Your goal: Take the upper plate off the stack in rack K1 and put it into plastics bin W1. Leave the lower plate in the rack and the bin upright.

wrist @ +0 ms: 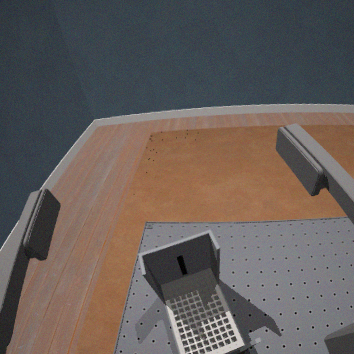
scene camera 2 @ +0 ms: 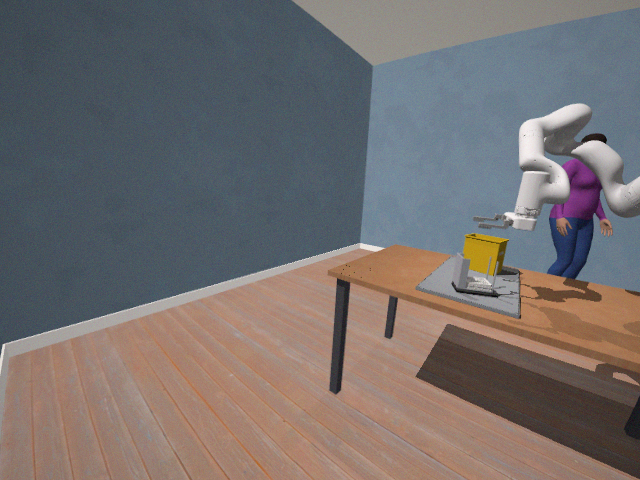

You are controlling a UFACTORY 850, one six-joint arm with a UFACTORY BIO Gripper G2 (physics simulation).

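The stack of white well plates (scene camera 2: 478, 283) (wrist: 204, 322) sits in rack K1 (scene camera 2: 459, 270) (wrist: 161, 266), which has a tall grey wall at one end and a dark base. The upper plate's gridded top shows in the wrist view; the lower plate is hard to make out. The yellow plastics bin W1 (scene camera 2: 483, 255) stands upright with an open top behind the rack in the scene view; it does not show in the wrist view. My gripper (scene camera 2: 477, 222) (wrist: 172, 192) is open and empty, with its fingers wide apart. It is above the height of the bin and well above the rack.
The rack and bin stand on a grey perforated board (scene camera 2: 436, 285) (wrist: 295, 260) on the brown wooden table (scene camera 2: 385, 264) (wrist: 210, 185). A grey part (wrist: 342, 342) shows at the wrist view's lower right. A person (scene camera 2: 583, 191) in a purple top stands behind the table and arm.
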